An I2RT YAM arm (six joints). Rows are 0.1 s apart.
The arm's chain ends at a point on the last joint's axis. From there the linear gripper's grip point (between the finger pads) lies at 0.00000 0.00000 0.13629 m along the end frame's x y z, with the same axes.
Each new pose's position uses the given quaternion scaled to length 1; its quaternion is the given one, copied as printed.
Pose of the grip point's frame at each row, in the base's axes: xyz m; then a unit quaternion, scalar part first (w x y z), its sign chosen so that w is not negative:
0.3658, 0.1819, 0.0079, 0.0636, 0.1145, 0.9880, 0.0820
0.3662, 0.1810, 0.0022, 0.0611, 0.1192, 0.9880, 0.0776
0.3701, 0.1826, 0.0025, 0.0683, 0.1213, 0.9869, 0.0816
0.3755, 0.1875, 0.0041, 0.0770, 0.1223, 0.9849, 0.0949
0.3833, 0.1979, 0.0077, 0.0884, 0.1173, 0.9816, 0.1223
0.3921, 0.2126, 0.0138, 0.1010, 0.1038, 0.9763, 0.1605
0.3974, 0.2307, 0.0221, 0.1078, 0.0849, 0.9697, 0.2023
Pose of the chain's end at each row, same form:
0.3461, 0.1618, 0.1413, 0.0636, 0.1145, 0.9880, 0.0820
0.3472, 0.1621, 0.1358, 0.0611, 0.1192, 0.9880, 0.0776
0.3490, 0.1629, 0.1357, 0.0683, 0.1213, 0.9869, 0.0816
0.3517, 0.1646, 0.1363, 0.0770, 0.1223, 0.9849, 0.0949
0.3557, 0.1680, 0.1378, 0.0884, 0.1173, 0.9816, 0.1223
0.3607, 0.1727, 0.1403, 0.1010, 0.1038, 0.9763, 0.1605
0.3642, 0.1797, 0.1441, 0.1078, 0.0849, 0.9697, 0.2023

